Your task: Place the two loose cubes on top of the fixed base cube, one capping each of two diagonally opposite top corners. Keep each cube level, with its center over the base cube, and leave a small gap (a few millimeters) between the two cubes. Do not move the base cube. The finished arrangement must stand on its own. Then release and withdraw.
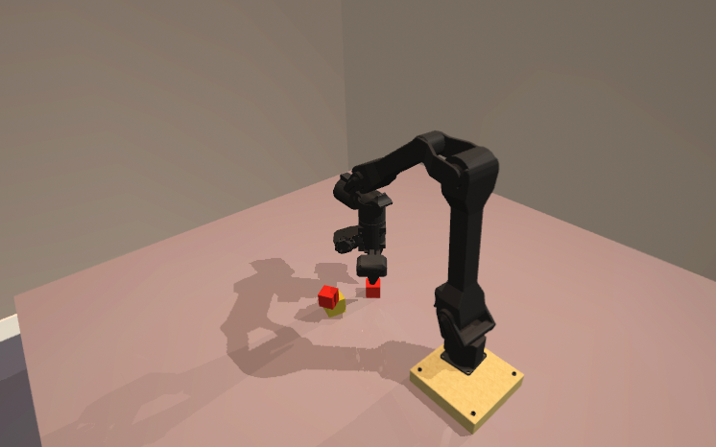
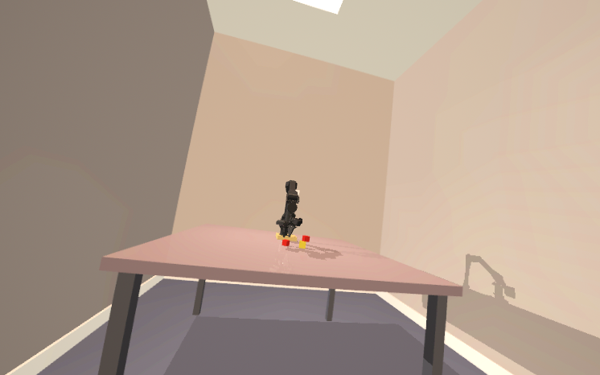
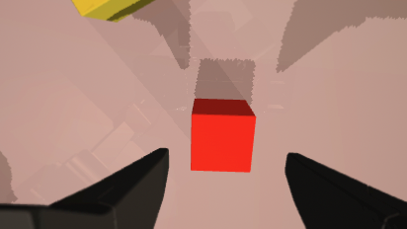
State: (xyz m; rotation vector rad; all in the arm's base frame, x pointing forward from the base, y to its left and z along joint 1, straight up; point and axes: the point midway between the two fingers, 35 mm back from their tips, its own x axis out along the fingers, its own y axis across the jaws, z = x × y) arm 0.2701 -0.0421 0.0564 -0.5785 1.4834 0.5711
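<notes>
Right now my gripper tip is 100 mm to the right of the yellow base cube, 30 mm short of it and 30 mm above it.
</notes>
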